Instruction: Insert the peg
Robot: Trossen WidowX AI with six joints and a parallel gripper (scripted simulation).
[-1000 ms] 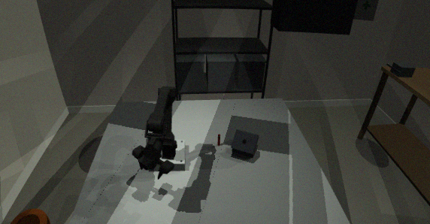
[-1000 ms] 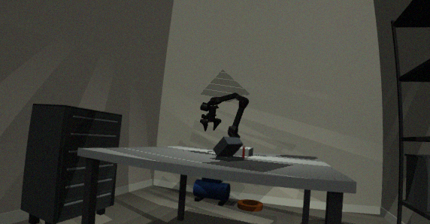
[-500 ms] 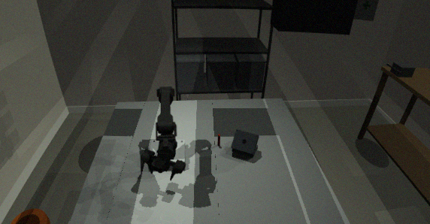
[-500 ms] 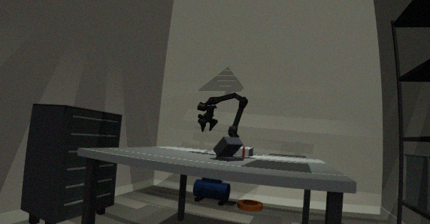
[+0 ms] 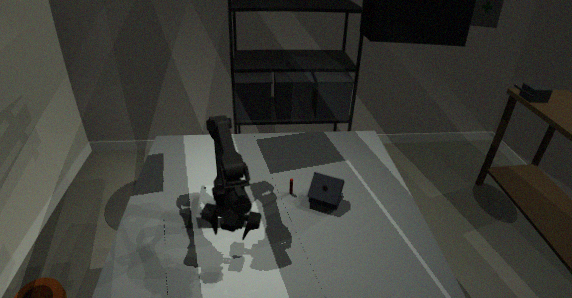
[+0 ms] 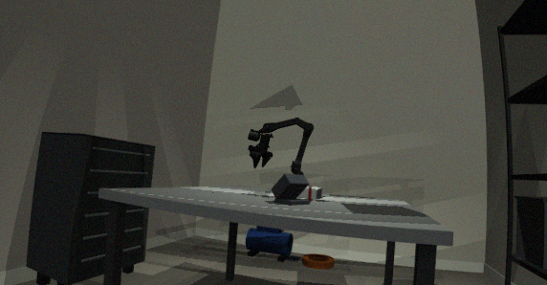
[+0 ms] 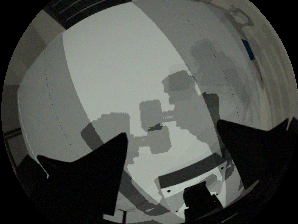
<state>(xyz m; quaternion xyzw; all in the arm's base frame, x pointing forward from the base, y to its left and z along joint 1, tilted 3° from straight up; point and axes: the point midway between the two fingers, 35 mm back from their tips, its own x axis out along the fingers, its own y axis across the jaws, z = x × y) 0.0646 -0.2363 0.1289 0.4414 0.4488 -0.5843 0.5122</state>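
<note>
Right now my gripper tip is 210 mm short of the red round peg, 400 mm to the right of it and 100 mm above it. The rest, counted from my gripper tip: sloped panel (350 mm ahead, 350 mm to the left, 80 mm below).
</note>
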